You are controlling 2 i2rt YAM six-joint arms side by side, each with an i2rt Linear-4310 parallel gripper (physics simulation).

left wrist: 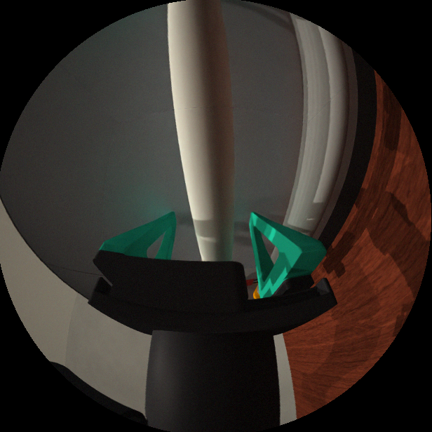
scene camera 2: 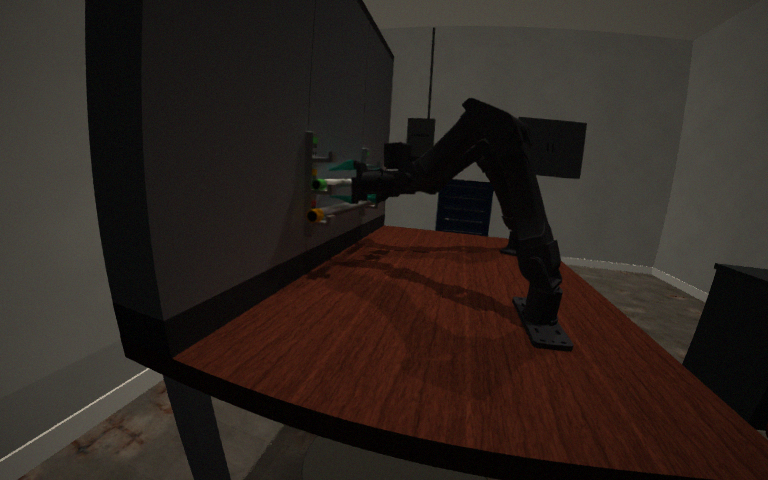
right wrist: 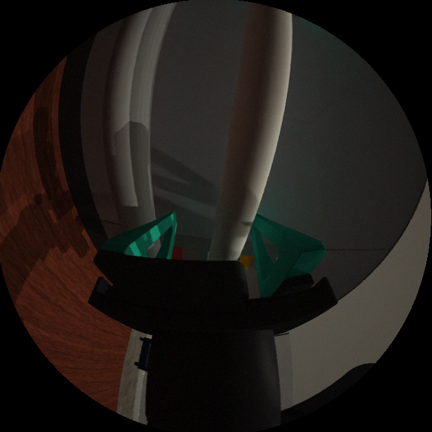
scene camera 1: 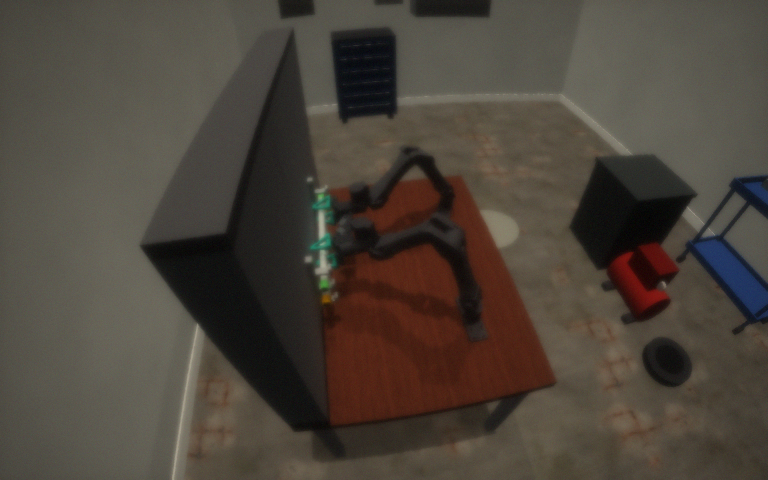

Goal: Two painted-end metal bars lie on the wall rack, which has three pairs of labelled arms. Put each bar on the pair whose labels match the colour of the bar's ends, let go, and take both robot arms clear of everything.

Labels:
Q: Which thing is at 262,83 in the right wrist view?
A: A green-ended bar.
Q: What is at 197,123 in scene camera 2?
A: A tall wall panel.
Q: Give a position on a tall wall panel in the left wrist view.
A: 102,157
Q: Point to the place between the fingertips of the right gripper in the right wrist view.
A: At 212,217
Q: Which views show the left gripper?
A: The left wrist view, scene camera 2 and scene camera 1 only.

